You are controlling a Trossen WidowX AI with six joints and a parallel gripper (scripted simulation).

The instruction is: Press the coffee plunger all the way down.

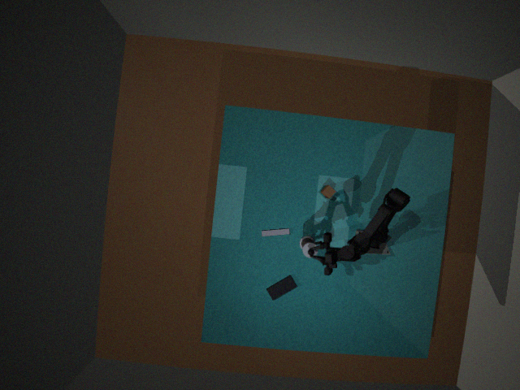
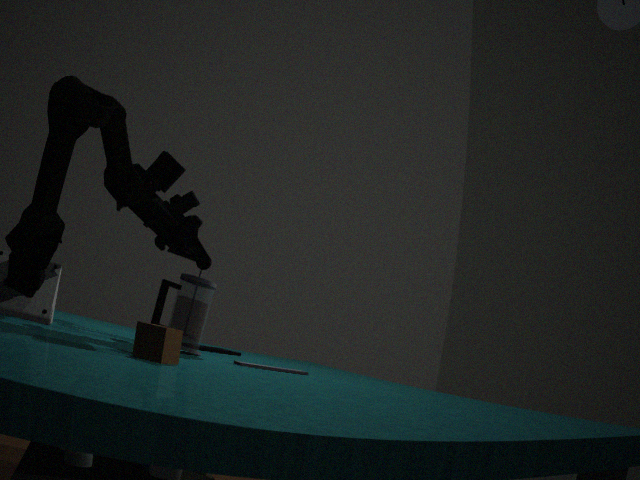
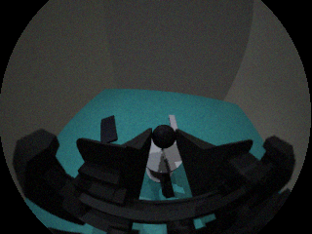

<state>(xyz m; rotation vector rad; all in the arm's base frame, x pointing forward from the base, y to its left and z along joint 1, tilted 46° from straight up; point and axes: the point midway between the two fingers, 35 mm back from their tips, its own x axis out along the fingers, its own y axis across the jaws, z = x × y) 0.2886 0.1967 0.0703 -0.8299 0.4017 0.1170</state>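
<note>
Right now my gripper tip is 9 cm above the coffee press, 3 cm past it and 1 cm to the left of it. Round my gripper tip: orange cube 31 cm to the right, 16 cm below, 6 cm behind.
</note>
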